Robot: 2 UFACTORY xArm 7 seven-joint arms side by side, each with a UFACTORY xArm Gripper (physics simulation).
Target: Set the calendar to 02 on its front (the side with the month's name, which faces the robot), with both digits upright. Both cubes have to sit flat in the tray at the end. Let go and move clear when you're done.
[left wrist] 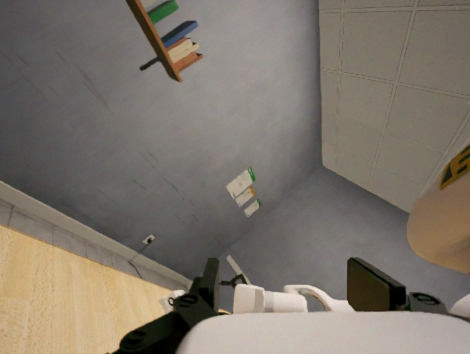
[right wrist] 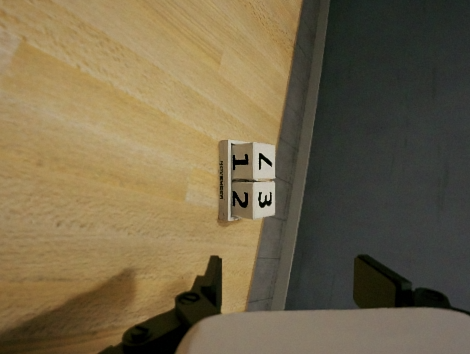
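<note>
The white calendar stands on the wood table in the right wrist view. Its tray (right wrist: 224, 210) has NOVEMBER on the front. Two white cubes sit side by side in it: one cube (right wrist: 252, 162) shows 1 on its front and 7 on top; the other cube (right wrist: 253, 200) shows 2 on its front and 3 on top. The front reads 12, digits upright. My right gripper (right wrist: 288, 278) is open and empty, apart from the calendar. My left gripper is open and empty, facing the wall; a small white thing (left wrist: 167, 301) shows partly behind its finger, too hidden to identify surely.
The wood table (left wrist: 60, 280) (right wrist: 100, 125) ends at an edge just behind the calendar. The white right arm (left wrist: 272, 301) shows between the left gripper's fingers. A shelf (left wrist: 155, 42) with books and several papers (left wrist: 240, 184) are on the grey wall.
</note>
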